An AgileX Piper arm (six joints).
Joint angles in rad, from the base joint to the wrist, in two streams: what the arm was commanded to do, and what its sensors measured. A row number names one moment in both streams.
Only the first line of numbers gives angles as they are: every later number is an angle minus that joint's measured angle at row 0.
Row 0, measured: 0.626 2.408 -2.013 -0.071 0.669 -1.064
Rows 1 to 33, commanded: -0.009 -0.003 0.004 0.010 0.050 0.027; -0.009 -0.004 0.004 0.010 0.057 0.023; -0.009 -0.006 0.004 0.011 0.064 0.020; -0.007 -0.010 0.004 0.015 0.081 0.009; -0.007 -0.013 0.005 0.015 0.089 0.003; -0.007 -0.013 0.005 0.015 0.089 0.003; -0.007 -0.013 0.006 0.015 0.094 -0.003; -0.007 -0.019 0.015 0.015 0.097 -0.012; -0.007 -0.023 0.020 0.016 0.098 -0.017; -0.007 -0.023 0.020 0.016 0.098 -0.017; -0.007 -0.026 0.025 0.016 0.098 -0.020; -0.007 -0.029 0.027 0.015 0.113 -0.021; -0.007 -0.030 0.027 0.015 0.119 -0.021; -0.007 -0.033 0.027 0.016 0.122 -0.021; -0.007 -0.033 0.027 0.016 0.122 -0.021; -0.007 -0.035 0.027 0.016 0.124 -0.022; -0.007 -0.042 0.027 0.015 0.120 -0.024; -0.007 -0.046 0.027 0.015 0.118 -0.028; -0.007 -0.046 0.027 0.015 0.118 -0.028; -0.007 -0.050 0.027 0.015 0.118 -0.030; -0.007 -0.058 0.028 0.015 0.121 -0.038; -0.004 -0.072 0.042 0.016 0.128 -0.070; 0.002 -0.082 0.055 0.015 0.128 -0.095; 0.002 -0.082 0.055 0.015 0.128 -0.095; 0.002 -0.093 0.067 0.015 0.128 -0.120; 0.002 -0.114 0.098 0.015 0.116 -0.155; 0.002 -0.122 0.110 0.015 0.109 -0.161; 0.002 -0.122 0.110 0.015 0.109 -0.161; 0.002 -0.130 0.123 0.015 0.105 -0.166; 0.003 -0.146 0.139 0.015 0.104 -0.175; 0.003 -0.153 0.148 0.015 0.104 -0.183; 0.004 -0.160 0.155 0.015 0.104 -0.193; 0.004 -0.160 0.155 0.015 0.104 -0.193
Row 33, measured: 0.011 -0.122 0.133 0.029 0.092 -0.187
